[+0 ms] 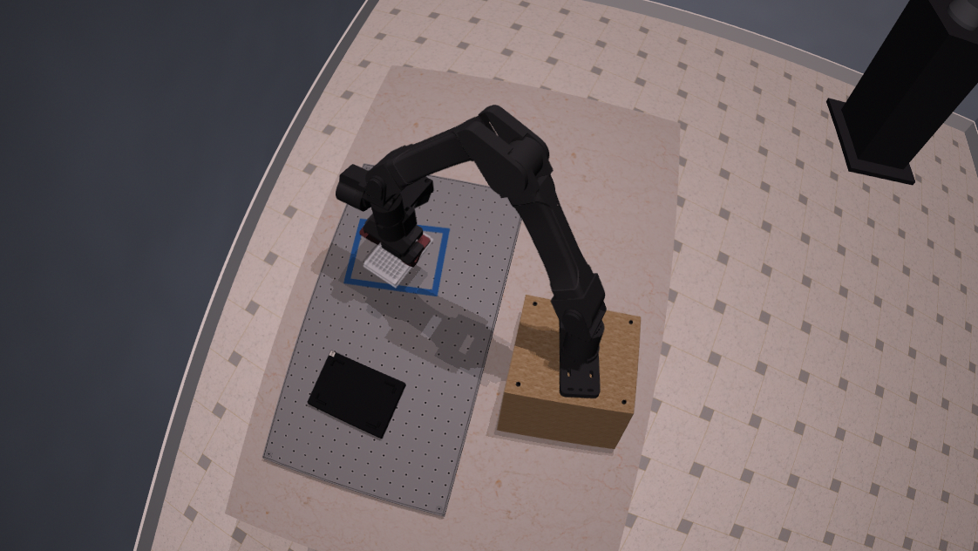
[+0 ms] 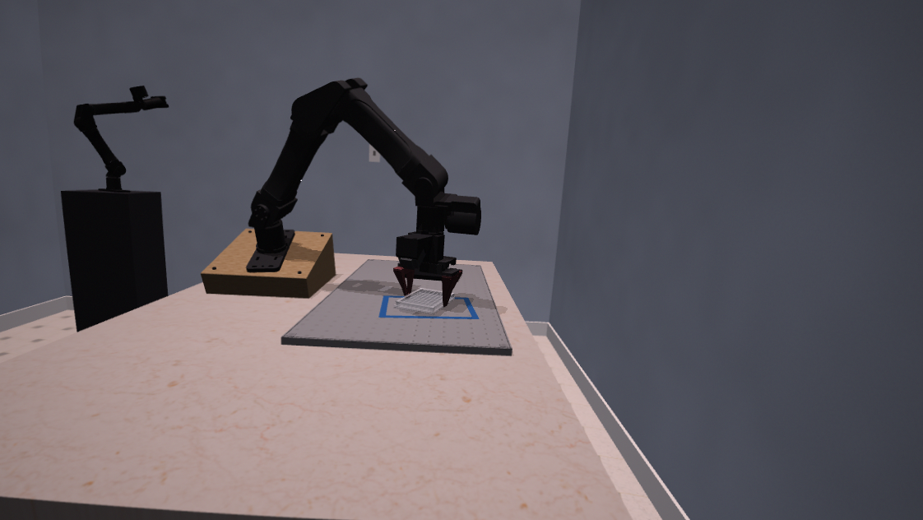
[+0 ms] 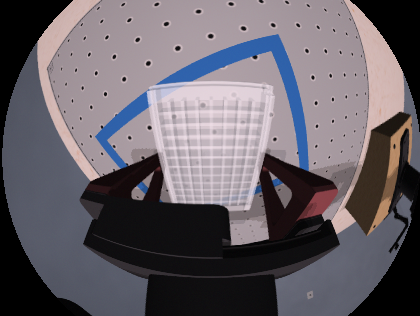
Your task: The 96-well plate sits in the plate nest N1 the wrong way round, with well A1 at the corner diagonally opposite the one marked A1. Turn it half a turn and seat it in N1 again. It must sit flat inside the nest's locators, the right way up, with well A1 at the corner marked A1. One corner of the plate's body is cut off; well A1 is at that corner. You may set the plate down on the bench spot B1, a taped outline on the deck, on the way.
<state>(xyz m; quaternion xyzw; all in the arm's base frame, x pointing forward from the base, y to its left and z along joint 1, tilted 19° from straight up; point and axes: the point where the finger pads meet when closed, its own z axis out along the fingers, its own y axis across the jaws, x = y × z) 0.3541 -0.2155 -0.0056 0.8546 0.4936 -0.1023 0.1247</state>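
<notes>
My hand is 5 cm short of the black plate nest N1, 30 cm to the right of it and 1 cm above it. From my hand the other things lie so: 96-well plate (right at my hand); A1 label (10 cm ahead, 23 cm to the left).
</notes>
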